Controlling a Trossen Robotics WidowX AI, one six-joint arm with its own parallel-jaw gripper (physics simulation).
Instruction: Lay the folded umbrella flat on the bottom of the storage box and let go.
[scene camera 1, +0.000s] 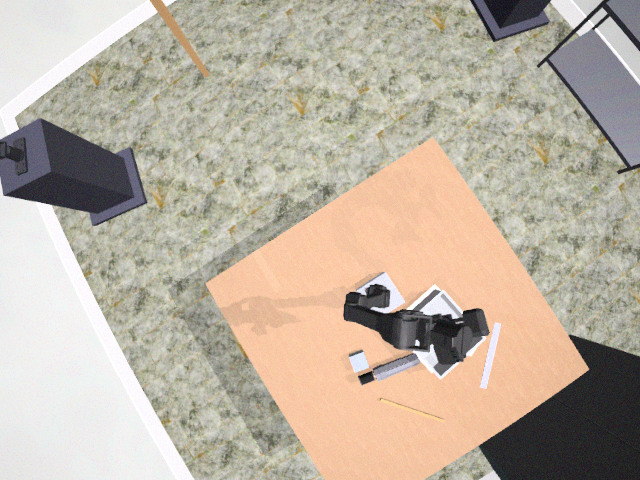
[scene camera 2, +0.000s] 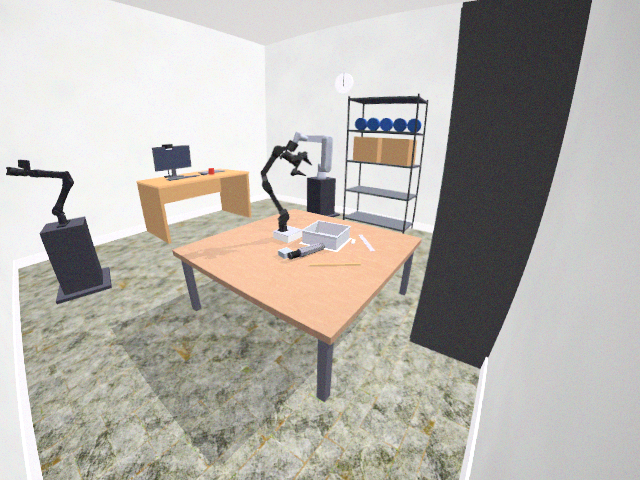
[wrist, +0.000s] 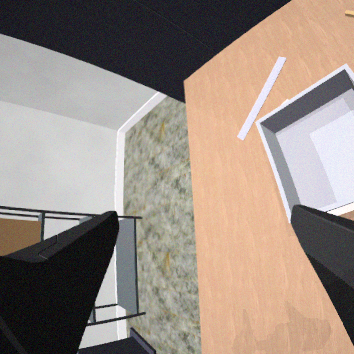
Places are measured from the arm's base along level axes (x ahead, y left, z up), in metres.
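Pixels of known places: gripper, between the fingertips: (scene camera 2: 309, 170) (wrist: 206, 217); arm's base, origin of its link: (scene camera 1: 373, 293) (scene camera 2: 282, 230).
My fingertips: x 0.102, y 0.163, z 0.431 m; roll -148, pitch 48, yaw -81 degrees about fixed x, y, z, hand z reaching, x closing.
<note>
Ahead of a thing's pixels: the offset from my fingertips to its top centre. Level surfaces: height alone.
The folded umbrella {dx +0.240, dy -0.218, dz -0.429 m} (scene camera 1: 397, 367) (scene camera 2: 312, 249), grey with a black handle, lies on the table {dz -0.488 m} (scene camera 1: 320, 268) (scene camera 2: 310, 291) outside the storage box, its grey end close to the box's side. It does not show in the wrist view. The storage box {dx +0.153, dy +0.038, dz -0.391 m} (scene camera 2: 321, 239) (wrist: 284, 167) is pale grey and open at the top. The arm covers part of it in scene camera 1. No umbrella shows in the visible part of its inside. My gripper (scene camera 2: 307, 168) (wrist: 206, 217) is open with nothing between its fingers, high above the table and the box.
A light blue block {dx +0.163, dy -0.330, dz -0.452 m} (scene camera 1: 358, 361) (scene camera 2: 283, 252) lies by the umbrella's handle. A thin yellow stick {dx +0.459, dy -0.185, dz -0.476 m} (scene camera 1: 412, 409) (scene camera 2: 334, 265) lies nearer the table's front. A white strip {dx +0.360, dy +0.235, dz -0.486 m} (scene camera 1: 490, 355) (scene camera 2: 366, 242) (wrist: 261, 98) lies beyond the box. A tall dark cabinet (scene camera 1: 594, 408) (scene camera 2: 506, 155) stands beside the table.
</note>
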